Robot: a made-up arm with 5 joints.
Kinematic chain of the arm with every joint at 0, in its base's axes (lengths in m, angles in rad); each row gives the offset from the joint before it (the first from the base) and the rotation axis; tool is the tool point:
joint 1: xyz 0 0 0.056 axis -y
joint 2: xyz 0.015 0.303 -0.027 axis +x
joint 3: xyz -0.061 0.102 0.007 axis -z
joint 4: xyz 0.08 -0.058 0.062 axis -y
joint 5: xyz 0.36 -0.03 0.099 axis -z
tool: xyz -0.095 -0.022 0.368
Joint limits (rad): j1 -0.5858..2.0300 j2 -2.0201..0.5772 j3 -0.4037..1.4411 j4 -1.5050..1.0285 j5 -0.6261..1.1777
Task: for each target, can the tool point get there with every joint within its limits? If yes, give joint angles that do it. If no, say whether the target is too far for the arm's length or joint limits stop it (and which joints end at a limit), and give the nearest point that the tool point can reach.
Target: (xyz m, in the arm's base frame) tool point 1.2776 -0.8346 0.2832
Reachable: no: too far | nearest point 0.4696 -0.0718 0.1569 | short by 1.118 m
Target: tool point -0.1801 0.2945 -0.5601
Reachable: no: joint limits stop it (at a limit: joint 1, joint 4) | nearest point -0.3560 0.2927 -0.4258 | short by 0.221 m
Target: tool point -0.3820 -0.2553 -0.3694
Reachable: no: joint limits stop it (at a limit: joint 2, joint 3, joint 5) | nearest point -0.3020 -0.1315 -0.2803 | short by 0.172 m
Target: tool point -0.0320 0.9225 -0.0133
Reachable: yes | joints 0.7985 -1.4008 0.8293 0.7382 1.0237
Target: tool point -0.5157 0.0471 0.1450
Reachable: yes | joints 1.3633 0.3347 0.7107 0.4277 0.0412
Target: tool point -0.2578 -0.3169 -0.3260
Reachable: no: joint limits stop it (at a limit: joint 1, joint 2, joint 3, joint 5) | nearest point -0.2239 -0.1964 -0.2405 | short by 0.152 m
